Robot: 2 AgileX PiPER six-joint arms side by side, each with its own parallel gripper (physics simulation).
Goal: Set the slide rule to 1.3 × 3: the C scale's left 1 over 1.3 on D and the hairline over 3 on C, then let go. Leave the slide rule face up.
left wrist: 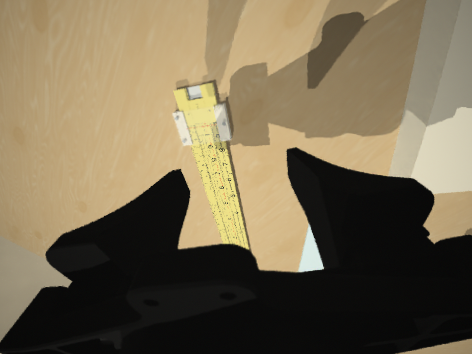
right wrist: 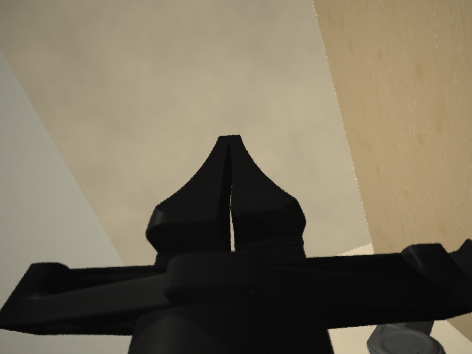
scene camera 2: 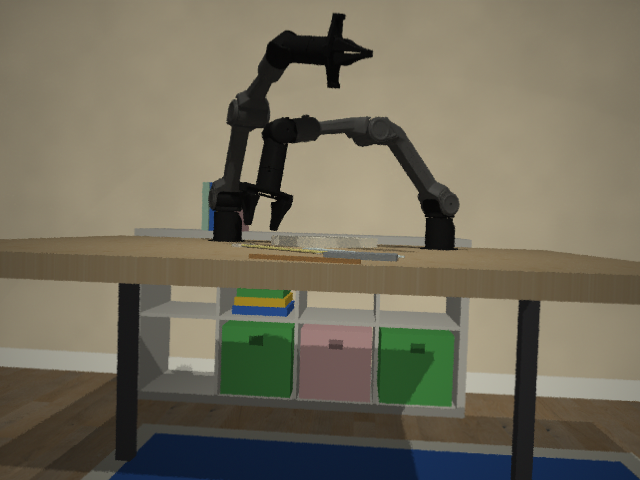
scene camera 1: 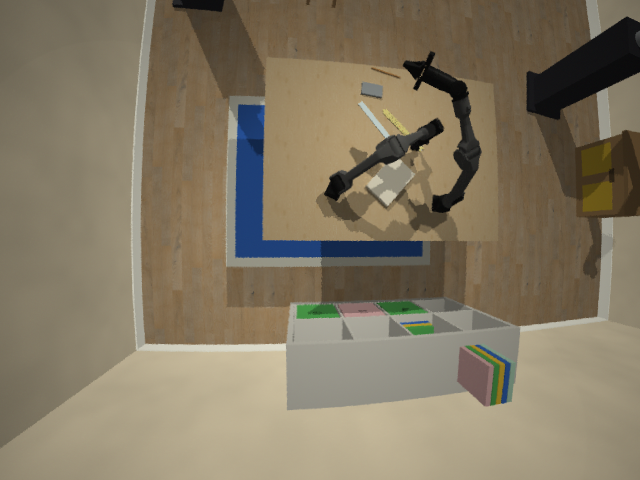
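The yellow slide rule [scene camera 1: 395, 121] [scene camera 2: 281, 249] [left wrist: 215, 175] lies on the table with a printed scale face up. In the left wrist view its white-sided cursor [left wrist: 223, 122] sits near the far end, with a red hairline across the rule, and a small grey gap shows between the rails at that end. The scale readings are too small to tell. My left gripper [scene camera 2: 262, 226] [left wrist: 234, 172] is open and points down, above the rule and apart from it. It hides the rule's near part in the left wrist view. My right gripper [scene camera 1: 405, 63] [scene camera 2: 371, 53] [right wrist: 230, 148] is shut and empty, high above the table.
A pale blue strip [scene camera 1: 373, 118] [left wrist: 312, 252] lies beside the rule. A thick pale grey block [scene camera 1: 395, 180] [scene camera 2: 325, 241] lies near the rule's cursor end. A grey box [scene camera 1: 371, 89] [scene camera 2: 361, 255] and a brown stick [scene camera 1: 385, 72] [scene camera 2: 305, 258] lie farther off.
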